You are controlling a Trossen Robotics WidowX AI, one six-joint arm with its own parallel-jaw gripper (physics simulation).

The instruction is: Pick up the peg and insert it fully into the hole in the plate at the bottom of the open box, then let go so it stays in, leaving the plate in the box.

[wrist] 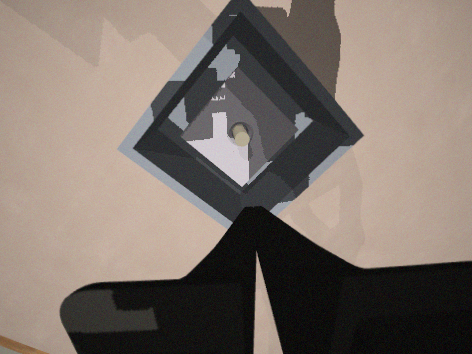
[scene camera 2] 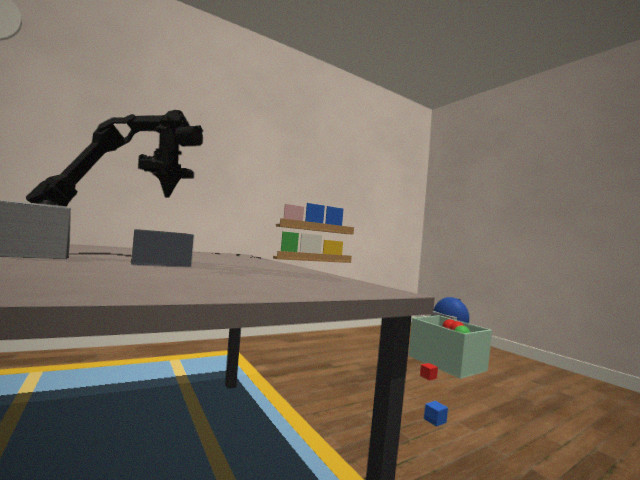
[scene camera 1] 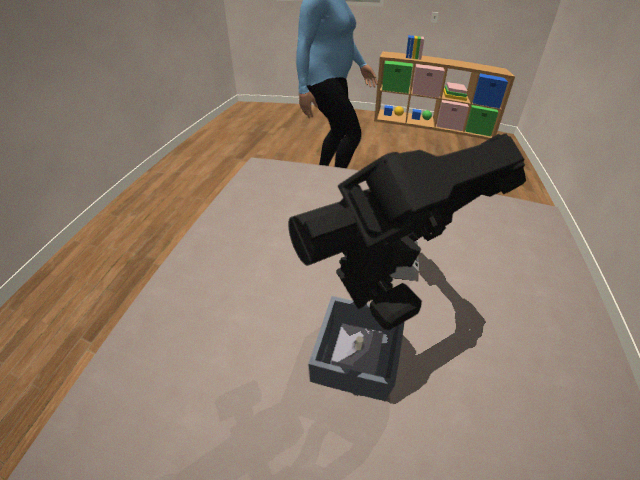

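Seen in the pictures: gripper, fingertip midpoint: point(wrist: 253, 215) point(scene camera 2: 167, 197) point(scene camera 1: 359, 306); arm's base, link origin: point(scene camera 2: 42, 221).
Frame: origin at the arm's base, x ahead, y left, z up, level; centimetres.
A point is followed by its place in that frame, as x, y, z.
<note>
The pale yellow peg point(scene camera 1: 358, 342) @[31.3, -8.3, -1.2] point(wrist: 241, 137) @[30.5, -8.0, -1.1] stands upright, or nearly so, in the round hole near the middle of the plate; its top sticks up above the plate, and how deep it sits cannot be told. The light grey plate point(scene camera 1: 342, 347) @[31.4, -11.3, -4.1] point(wrist: 275, 127) @[33.5, -5.4, -4.1] lies at the bottom of the open box. The dark blue-grey box point(scene camera 1: 348, 381) @[38.6, -9.2, -3.7] point(scene camera 2: 162, 249) @[29.3, -15.9, -5.1] point(wrist: 172, 192) @[27.9, -15.7, -0.1] stands on the table, and its walls hide the inside in scene camera 2. My gripper point(scene camera 2: 166, 195) @[30.7, -9.2, 10.5] point(wrist: 253, 215) @[30.7, -9.2, 10.5] is shut and empty, high above the box, apart from the peg.
The table point(scene camera 1: 206, 320) @[27.8, -44.7, -9.9] point(scene camera 2: 310, 294) @[48.4, -63.2, -9.9] carries the box and a grey block point(scene camera 2: 33, 232) @[-1.3, -5.1, -3.1] under the arm's base. A person point(scene camera 1: 330, 51) stands behind the table. A cube shelf point(scene camera 1: 444, 62) is by the far wall. Arm shadows fall across the box and table.
</note>
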